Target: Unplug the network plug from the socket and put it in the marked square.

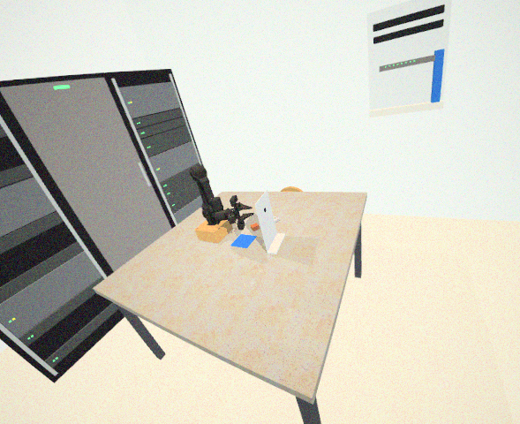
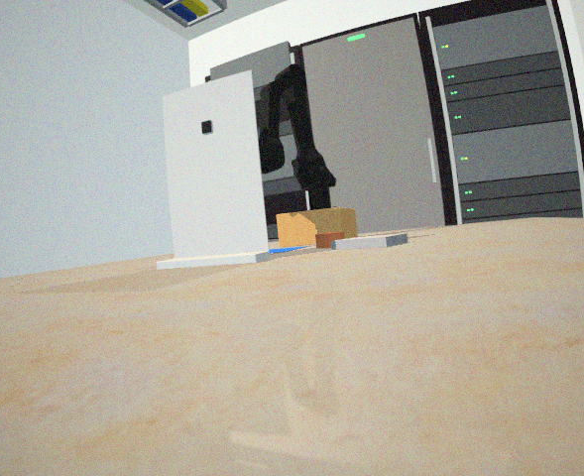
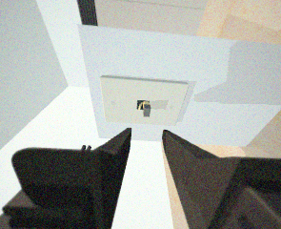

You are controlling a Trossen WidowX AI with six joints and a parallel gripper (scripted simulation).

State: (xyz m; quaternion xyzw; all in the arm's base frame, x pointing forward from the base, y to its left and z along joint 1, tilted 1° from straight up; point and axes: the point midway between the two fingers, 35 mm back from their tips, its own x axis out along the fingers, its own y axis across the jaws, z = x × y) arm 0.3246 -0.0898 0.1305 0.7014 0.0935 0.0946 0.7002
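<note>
Now: the network plug 50 mm ahead of my gripper tip. Also, from my gripper tip: blue marked square 210 mm below, 120 mm behind, 10 mm to the left; then white upright panel 80 mm below, 70 mm ahead; then flat grey slab 230 mm to the left, 210 mm below, 30 mm behind.
</note>
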